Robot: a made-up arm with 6 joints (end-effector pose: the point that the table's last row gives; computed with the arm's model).
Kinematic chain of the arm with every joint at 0, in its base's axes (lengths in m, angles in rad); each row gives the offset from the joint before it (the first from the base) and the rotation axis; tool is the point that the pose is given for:
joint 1: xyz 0 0 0.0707 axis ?
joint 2: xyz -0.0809 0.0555 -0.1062 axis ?
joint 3: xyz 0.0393 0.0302 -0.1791 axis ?
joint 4: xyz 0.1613 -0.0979 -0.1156 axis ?
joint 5: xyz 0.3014 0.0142 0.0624 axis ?
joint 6: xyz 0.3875 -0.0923 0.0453 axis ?
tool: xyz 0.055 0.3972 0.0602
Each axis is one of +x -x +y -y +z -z.
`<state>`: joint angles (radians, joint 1 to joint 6).
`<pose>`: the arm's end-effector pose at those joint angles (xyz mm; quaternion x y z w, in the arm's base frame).
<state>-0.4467 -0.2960 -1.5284 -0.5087 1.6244 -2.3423</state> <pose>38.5 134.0 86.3 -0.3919 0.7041 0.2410 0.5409</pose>
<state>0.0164 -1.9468 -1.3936 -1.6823 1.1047 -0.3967</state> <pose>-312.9 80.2 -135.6 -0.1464 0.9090 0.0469 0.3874</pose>
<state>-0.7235 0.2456 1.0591 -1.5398 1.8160 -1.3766</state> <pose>-158.7 348.9 -314.3 0.0444 -0.4689 0.8817 0.0292</pose>
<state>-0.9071 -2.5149 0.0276 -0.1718 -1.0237 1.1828</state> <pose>-832.2 -556.5 210.4 0.6908 -0.6116 -0.1173 0.3675</pose>
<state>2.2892 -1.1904 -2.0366 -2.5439 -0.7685 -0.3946</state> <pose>77.9 -584.0 600.1 0.6342 -0.5935 -0.1098 0.4832</pose>
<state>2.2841 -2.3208 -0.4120 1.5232 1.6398 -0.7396</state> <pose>-245.4 -40.3 -390.2 -0.3421 0.6255 0.6878 0.1364</pose>
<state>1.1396 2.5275 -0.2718 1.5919 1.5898 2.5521</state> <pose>-384.8 98.5 -312.5 -0.7914 -0.2085 -0.5428 0.1884</pose>
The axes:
joint 1: -x
joint 2: +y
joint 3: -x
joint 4: +y
joint 5: +z
joint 6: +y

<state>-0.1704 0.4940 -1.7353 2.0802 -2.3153 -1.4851</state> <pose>-203.7 746.0 -569.0 -0.1460 0.1348 0.2903 0.9361</pose>
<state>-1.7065 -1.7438 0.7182 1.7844 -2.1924 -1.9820</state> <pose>93.0 -94.2 -580.8 -0.4464 0.3757 -0.4122 0.6997</pose>
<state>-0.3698 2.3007 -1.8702 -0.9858 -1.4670 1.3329</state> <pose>-1014.8 -214.7 44.9 -0.2790 -0.2279 0.8657 0.3476</pose>
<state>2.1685 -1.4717 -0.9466 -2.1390 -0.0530 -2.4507</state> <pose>-297.7 -201.5 311.4 -0.7819 0.4627 0.1419 0.3929</pose>
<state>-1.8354 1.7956 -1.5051 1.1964 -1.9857 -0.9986</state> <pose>-930.4 311.6 672.3 0.0819 0.5569 0.7020 0.4362</pose>
